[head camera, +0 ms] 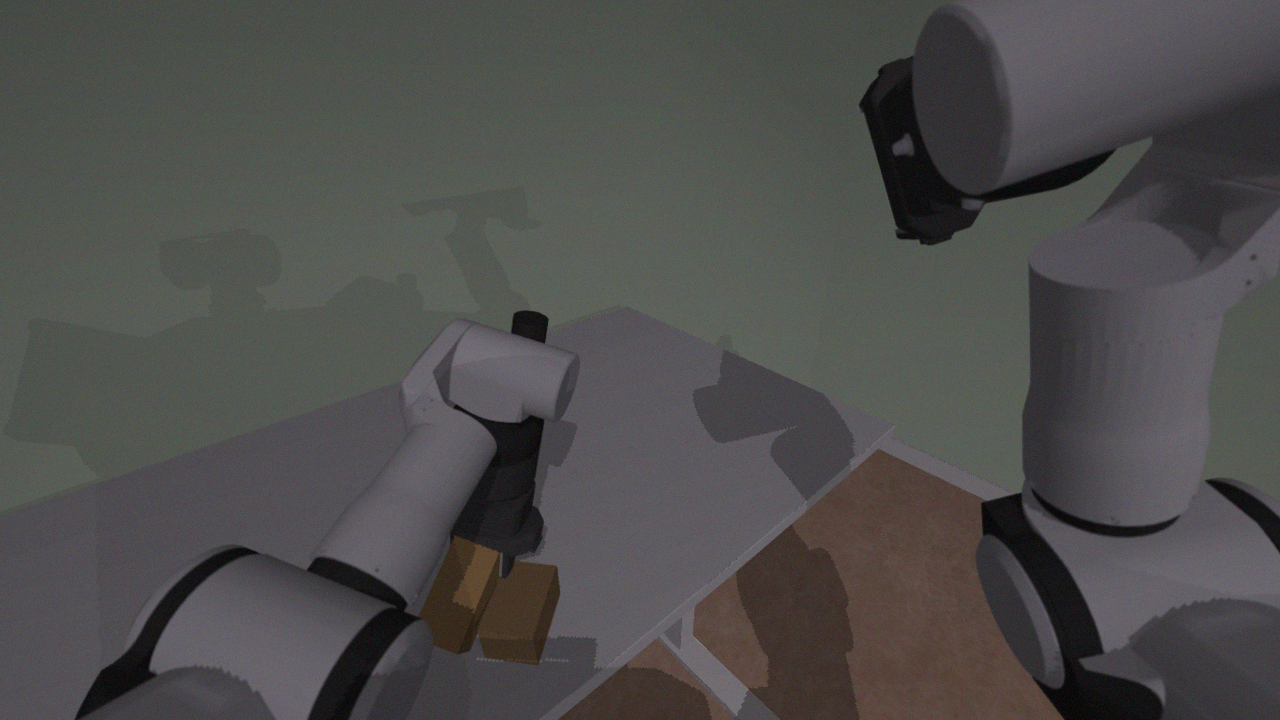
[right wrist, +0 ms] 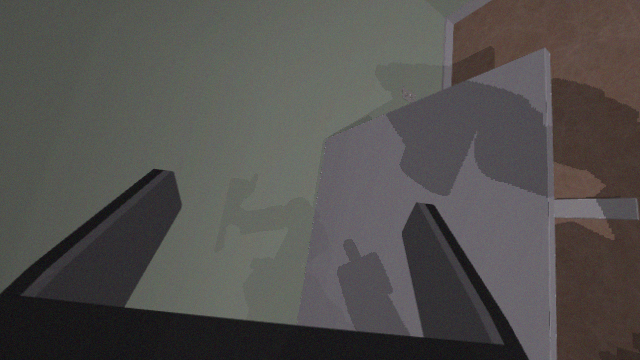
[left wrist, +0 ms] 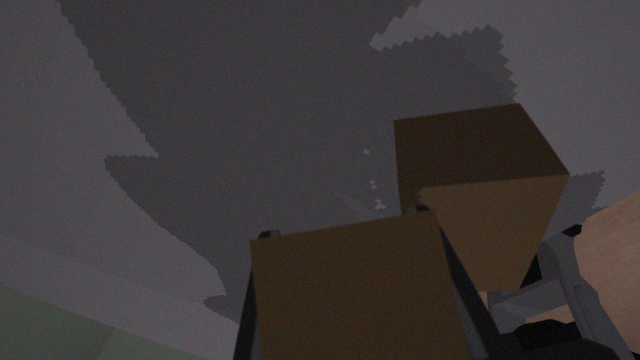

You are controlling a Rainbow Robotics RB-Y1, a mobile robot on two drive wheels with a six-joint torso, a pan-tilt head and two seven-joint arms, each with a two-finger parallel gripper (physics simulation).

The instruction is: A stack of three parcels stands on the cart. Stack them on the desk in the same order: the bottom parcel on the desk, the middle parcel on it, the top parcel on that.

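A brown parcel (head camera: 458,608) (left wrist: 355,295) is between the fingers of my left gripper (left wrist: 344,233), which is shut on it and holds it above the grey desk (head camera: 626,376) (left wrist: 45,100) (right wrist: 360,200). A second brown parcel (head camera: 519,604) (left wrist: 495,225) is on the desk, just right of the held one in the head view and behind its upper right corner in the left wrist view. Whether it is one box or more is unclear. My right gripper (right wrist: 295,203) is open and empty, high up at the right. A third separate parcel and the cart do not show.
The desk's edge (head camera: 742,568) runs diagonally, with brown floor (head camera: 913,510) (right wrist: 595,50) beyond it. A pale green wall (head camera: 626,134) (right wrist: 200,75) stands behind the desk. A grey structure (left wrist: 540,300) shows at the lower right of the left wrist view.
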